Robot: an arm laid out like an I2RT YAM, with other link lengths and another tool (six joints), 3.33 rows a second.
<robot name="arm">
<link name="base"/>
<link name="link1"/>
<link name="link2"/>
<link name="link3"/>
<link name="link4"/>
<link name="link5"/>
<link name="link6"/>
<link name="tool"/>
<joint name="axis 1" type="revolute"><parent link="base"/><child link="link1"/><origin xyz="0 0 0.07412"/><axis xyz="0 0 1"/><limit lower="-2.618" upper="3.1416"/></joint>
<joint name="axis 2" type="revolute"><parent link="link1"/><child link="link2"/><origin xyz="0.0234 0.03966 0.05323" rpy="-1.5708 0 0"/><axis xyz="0 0 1"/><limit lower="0" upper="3.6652"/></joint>
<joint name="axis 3" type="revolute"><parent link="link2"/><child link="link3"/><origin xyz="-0.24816 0 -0.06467" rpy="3.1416 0 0"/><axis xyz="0 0 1"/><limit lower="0" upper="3.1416"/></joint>
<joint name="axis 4" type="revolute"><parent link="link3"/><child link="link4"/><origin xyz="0.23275 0.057 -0.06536"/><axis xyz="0 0 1"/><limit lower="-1.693" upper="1.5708"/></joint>
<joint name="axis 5" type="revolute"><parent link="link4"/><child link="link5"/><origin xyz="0.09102 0.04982 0.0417" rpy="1.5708 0 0"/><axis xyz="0 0 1"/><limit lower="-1.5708" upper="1.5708"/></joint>
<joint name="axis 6" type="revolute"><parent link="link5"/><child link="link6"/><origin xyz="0.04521 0 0.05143" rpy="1.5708 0 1.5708"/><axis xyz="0 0 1"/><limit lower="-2.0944" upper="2.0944"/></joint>
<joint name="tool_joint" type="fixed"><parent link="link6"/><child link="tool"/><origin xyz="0 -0.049 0.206" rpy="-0.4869 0 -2.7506"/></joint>
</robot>
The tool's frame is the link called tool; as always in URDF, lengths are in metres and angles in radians.
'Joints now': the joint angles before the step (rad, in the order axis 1, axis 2, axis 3, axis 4, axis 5, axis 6). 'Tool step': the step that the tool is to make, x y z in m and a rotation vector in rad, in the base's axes. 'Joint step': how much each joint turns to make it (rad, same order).
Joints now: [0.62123, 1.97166, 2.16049, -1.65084, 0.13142, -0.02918]
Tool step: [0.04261, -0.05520, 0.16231, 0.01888, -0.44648, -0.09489]
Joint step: [-0.02098, -0.19685, 0.21821, -0.03663, 0.25025, 0.00038]
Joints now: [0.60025, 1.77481, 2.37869, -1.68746, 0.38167, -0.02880]
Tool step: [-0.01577, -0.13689, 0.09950, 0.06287, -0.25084, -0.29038]
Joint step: [-0.23993, -0.23845, 0.00376, 0.00498, 0.07859, 0.00879]
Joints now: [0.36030, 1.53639, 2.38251, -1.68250, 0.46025, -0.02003]
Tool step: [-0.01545, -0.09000, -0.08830, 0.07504, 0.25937, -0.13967]
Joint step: [-0.40667, -0.00651, -0.19576, -0.00683, -0.24950, -0.15223]
